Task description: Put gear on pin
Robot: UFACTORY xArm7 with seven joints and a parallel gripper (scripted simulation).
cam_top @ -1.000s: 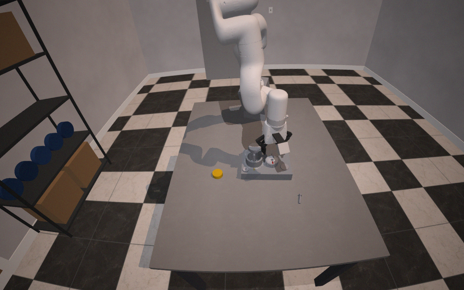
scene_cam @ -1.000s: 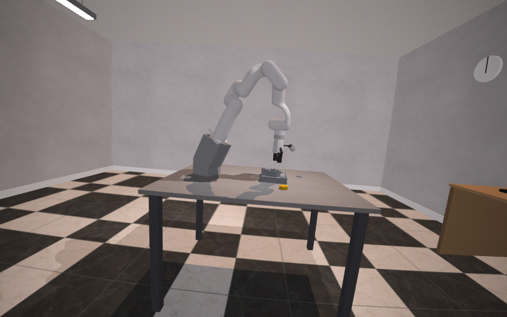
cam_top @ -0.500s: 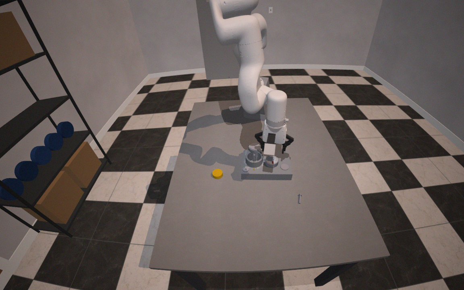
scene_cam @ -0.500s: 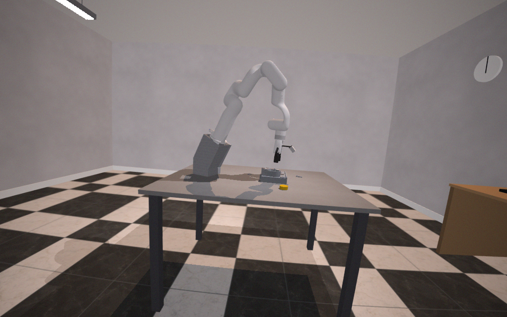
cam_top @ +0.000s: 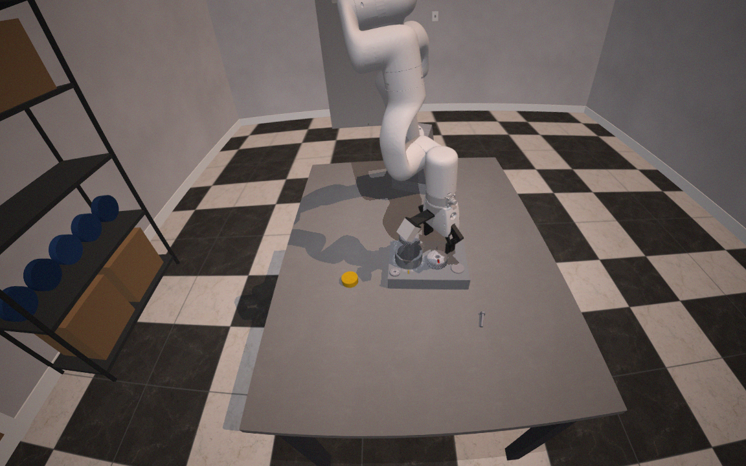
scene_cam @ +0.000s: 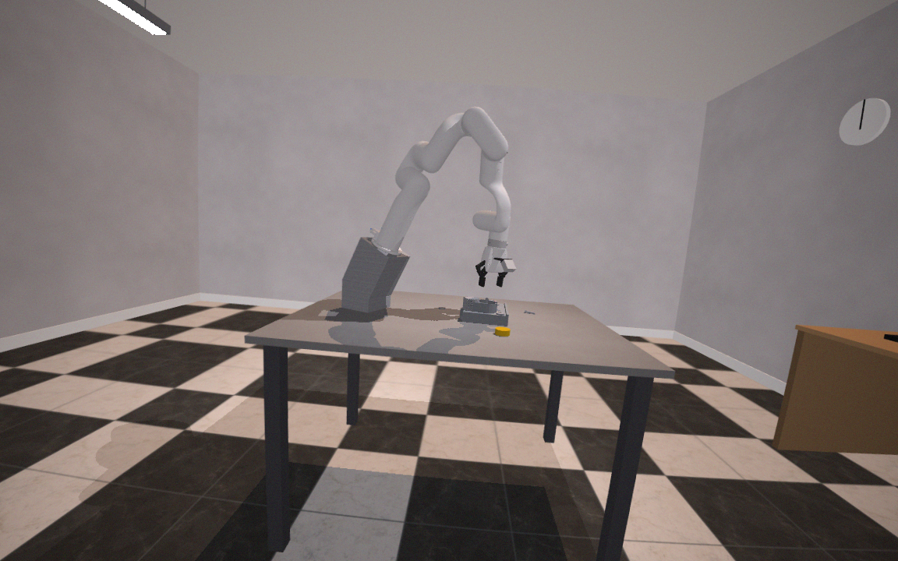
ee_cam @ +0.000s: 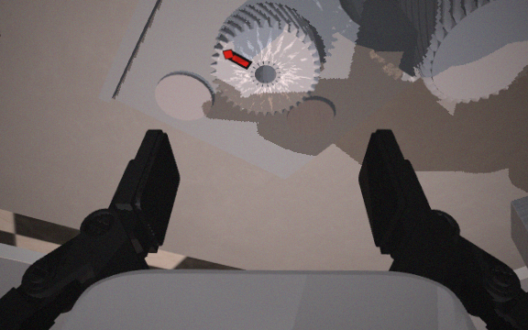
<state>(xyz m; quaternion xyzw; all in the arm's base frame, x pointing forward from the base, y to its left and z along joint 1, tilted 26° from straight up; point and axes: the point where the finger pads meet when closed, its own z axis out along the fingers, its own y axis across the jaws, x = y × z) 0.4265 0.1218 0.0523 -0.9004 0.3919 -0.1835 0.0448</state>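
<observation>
The gear lies 8 cm below my hand. The rest, counted from my hand: yellow disc: 26 cm to the right, 12 cm below, 7 cm ahead; then small bolt: 17 cm ahead, 13 cm to the left, 13 cm below; then pale round disc: 9 cm below, 6 cm to the left, 2 cm ahead.
</observation>
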